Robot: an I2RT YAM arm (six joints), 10 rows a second.
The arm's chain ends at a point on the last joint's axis. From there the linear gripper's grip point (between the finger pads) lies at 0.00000 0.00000 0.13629 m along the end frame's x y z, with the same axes.
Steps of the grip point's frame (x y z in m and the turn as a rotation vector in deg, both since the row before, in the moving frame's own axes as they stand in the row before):
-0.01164, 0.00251, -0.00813, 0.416, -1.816, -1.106
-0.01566, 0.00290, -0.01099, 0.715, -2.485, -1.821
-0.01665, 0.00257, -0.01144, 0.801, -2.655, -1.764
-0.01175, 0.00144, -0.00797, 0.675, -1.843, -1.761
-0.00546, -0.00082, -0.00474, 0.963, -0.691, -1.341
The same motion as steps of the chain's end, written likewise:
-0.00731, 0.00346, -0.00806, 0.416, -1.816, -1.106
-0.00972, 0.00451, -0.01085, 0.715, -2.485, -1.821
-0.01031, 0.00438, -0.01128, 0.801, -2.655, -1.764
-0.00734, 0.00298, -0.00789, 0.675, -1.843, -1.761
-0.00379, 0.00145, -0.00471, 0.963, -0.691, -1.341

